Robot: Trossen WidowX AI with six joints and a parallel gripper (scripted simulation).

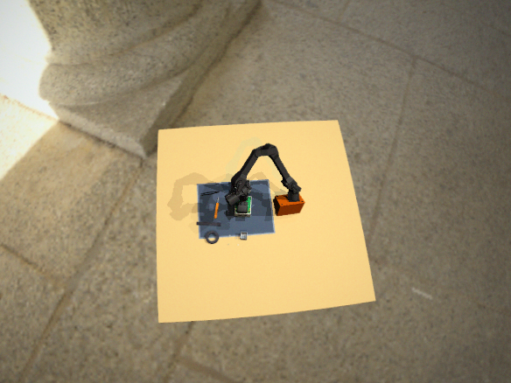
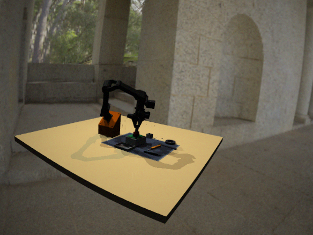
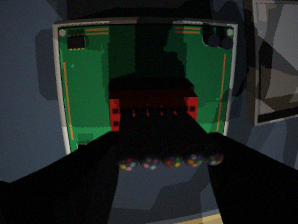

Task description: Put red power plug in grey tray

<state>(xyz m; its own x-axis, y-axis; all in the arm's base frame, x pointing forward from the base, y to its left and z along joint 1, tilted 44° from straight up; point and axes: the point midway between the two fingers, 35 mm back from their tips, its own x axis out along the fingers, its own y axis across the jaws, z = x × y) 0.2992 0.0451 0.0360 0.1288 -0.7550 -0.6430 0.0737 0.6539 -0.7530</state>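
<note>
Now: gripper tip 30 mm above the red power plug. The rest, counted from my gripper tip: blue mat: 120 mm below, 50 mm ahead; black bar: 210 mm ahead, 110 mm to the left, 110 mm below.
</note>
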